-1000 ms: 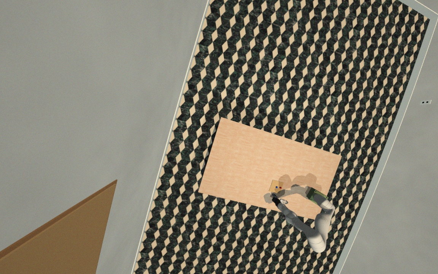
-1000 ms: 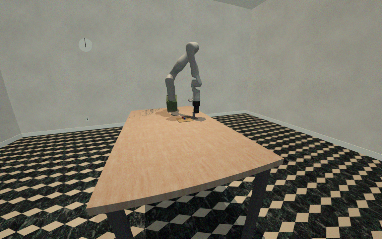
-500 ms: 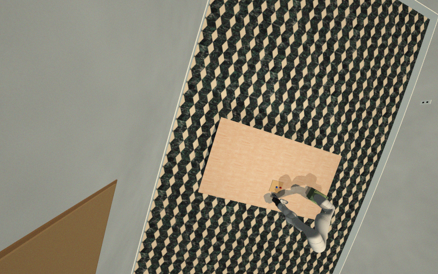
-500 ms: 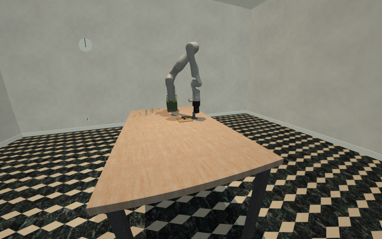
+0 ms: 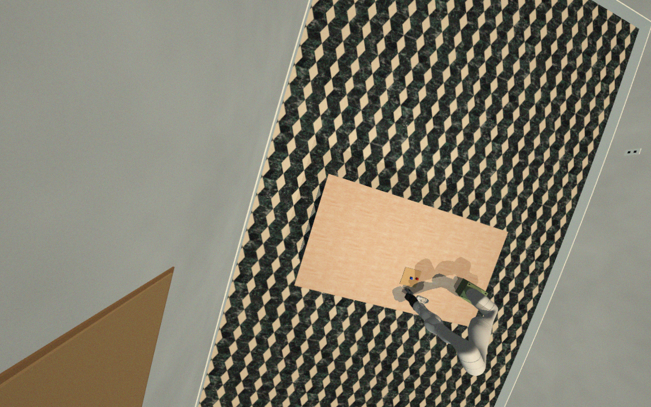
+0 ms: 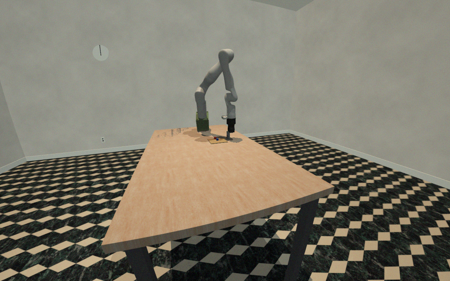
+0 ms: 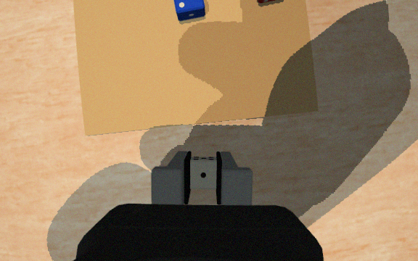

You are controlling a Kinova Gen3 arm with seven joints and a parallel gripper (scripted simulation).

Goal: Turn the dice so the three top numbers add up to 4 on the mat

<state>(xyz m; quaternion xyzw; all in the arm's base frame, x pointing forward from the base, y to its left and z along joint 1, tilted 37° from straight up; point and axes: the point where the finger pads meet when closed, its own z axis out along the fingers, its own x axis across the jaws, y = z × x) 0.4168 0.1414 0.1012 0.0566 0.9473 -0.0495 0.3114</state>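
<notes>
My gripper is now 100 mm to the left of the blue die, 10 mm past it and 10 mm above it. The rest, counted from my hand: tan mat (100 mm to the right, 20 mm below, 10 mm behind); red die (100 mm to the right, 50 mm behind, 10 mm below); white die (10 mm below).
</notes>
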